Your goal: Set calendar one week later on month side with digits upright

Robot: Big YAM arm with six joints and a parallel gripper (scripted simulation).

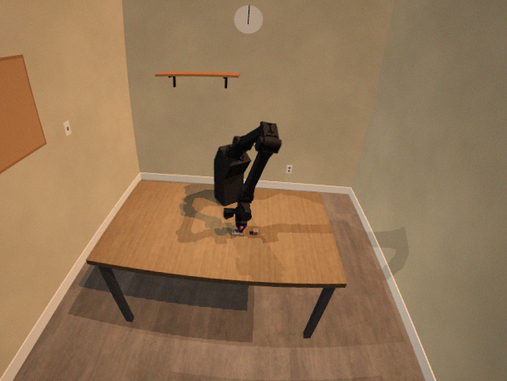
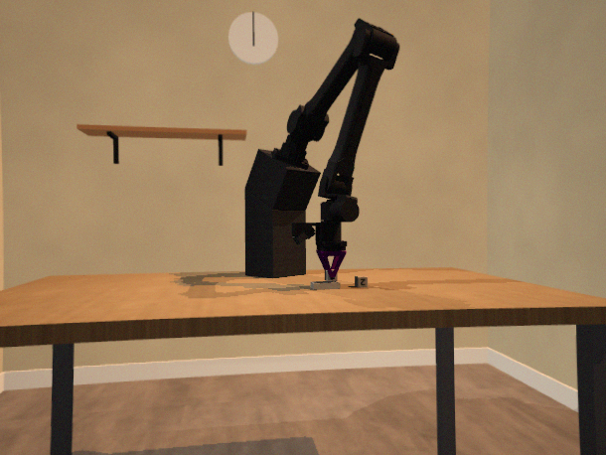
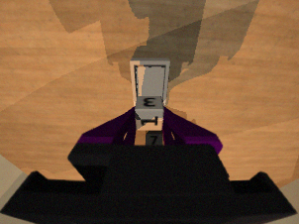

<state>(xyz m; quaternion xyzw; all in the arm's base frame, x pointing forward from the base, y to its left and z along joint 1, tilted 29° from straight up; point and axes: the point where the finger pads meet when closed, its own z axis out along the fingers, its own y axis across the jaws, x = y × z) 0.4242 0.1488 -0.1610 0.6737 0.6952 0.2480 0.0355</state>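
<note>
The tray lies 30 mm below my hand and 20 mm to the right of it.
</note>
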